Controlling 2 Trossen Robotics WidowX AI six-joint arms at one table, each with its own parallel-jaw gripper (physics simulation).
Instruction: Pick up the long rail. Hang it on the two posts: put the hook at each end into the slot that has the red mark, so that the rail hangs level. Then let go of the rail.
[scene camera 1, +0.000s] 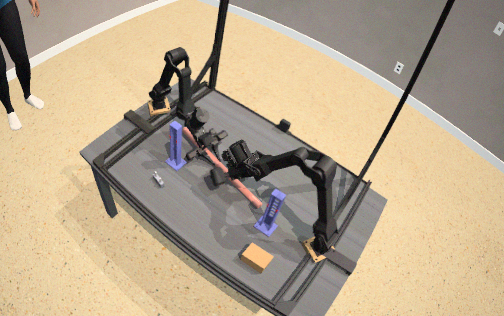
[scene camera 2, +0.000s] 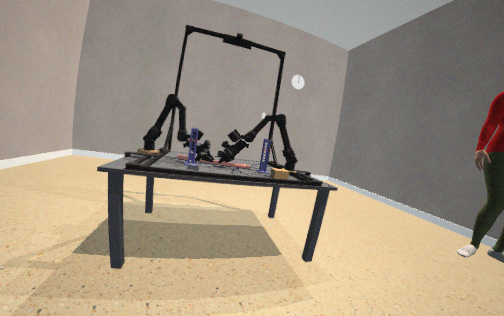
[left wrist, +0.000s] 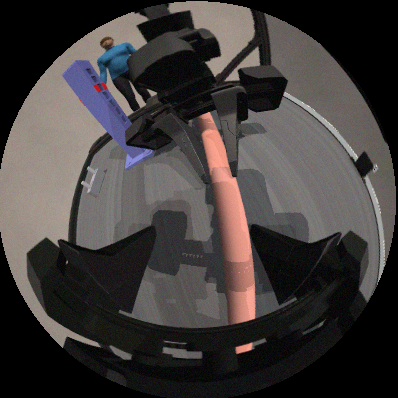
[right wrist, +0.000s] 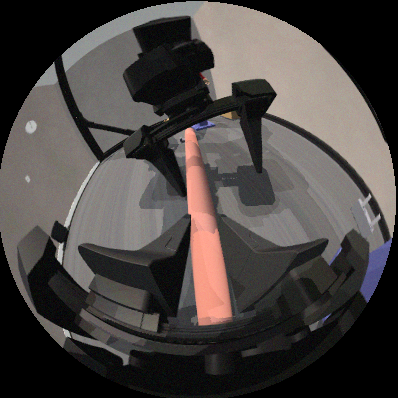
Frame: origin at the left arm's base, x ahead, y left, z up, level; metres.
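Where they show: left gripper, fingertip midpoint: (scene camera 2: 219, 163) (left wrist: 203, 230) (right wrist: 220, 184); right gripper, fingertip midpoint: (scene camera 1: 217, 163) (scene camera 2: 213, 160) (left wrist: 220, 179) (right wrist: 204, 218); left arm's base, origin of the base link: (scene camera 1: 320, 246) (scene camera 2: 289, 170); right arm's base, origin of the base link: (scene camera 1: 158, 105) (scene camera 2: 148, 149).
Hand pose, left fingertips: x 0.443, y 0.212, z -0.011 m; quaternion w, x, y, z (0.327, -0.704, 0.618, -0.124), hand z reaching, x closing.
Things, the pixels of their top centre, and the offset from my left fingertips.
- long pink rail, middle of its top: (right wrist: 191, 216) (left wrist: 231, 176) (scene camera 1: 219, 161) (scene camera 2: 214, 160) 0.049 m ahead, 0.018 m right, 0.013 m up
- orange-brown block, middle of its top: (scene camera 1: 258, 255) (right wrist: 230, 103) (scene camera 2: 280, 169) 0.390 m back, 0.029 m left, 0.037 m up
- small grey bracket, middle of its top: (left wrist: 84, 174) (scene camera 1: 157, 175) 0.044 m ahead, 0.248 m left, 0.034 m up
The long pink rail (scene camera 1: 245, 190) (scene camera 2: 240, 165) (left wrist: 232, 240) (right wrist: 200, 195) runs low over the table; its hooks cannot be made out. My right gripper (scene camera 1: 206, 149) (right wrist: 204, 218) is shut on the rail, towards its upper-left end in scene camera 1. My left gripper (left wrist: 203, 230) is open around the rail, which is nearer the right-hand finger in the left wrist view. A blue post (scene camera 1: 175, 142) (scene camera 2: 193, 147) (left wrist: 102, 105) with red marks stands upright at the left in scene camera 1. The other blue post (scene camera 1: 272, 207) (scene camera 2: 264, 155) stands near the rail's lower-right end.
An orange-brown block (scene camera 1: 257, 257) (scene camera 2: 280, 173) lies below the right-hand post in scene camera 1. A small grey bracket (scene camera 1: 158, 179) (left wrist: 98, 181) lies near the left-hand post. Black frame bars run along the table's edges, and tall frame uprights stand at its back.
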